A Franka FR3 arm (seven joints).
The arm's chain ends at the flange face. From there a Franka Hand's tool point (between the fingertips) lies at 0.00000 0.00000 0.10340 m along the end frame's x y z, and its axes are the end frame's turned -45 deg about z.
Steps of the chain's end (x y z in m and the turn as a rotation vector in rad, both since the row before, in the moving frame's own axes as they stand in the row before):
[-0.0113 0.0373 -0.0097 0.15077 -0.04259 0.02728]
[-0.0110 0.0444 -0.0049 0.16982 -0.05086 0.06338]
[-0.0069 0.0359 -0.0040 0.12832 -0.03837 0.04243]
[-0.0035 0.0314 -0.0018 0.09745 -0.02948 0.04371]
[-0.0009 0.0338 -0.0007 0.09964 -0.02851 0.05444]
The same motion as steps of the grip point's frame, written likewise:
[-0.0263 0.0044 -0.0110 0.13673 0.07649 0.02728]
[-0.0300 0.0079 -0.0065 0.15604 0.08412 0.06338]
[-0.0235 0.0085 -0.0049 0.11787 0.06360 0.04243]
[-0.0195 0.0106 -0.0023 0.08975 0.04806 0.04371]
[-0.0191 0.0141 -0.0013 0.09062 0.05030 0.05444]

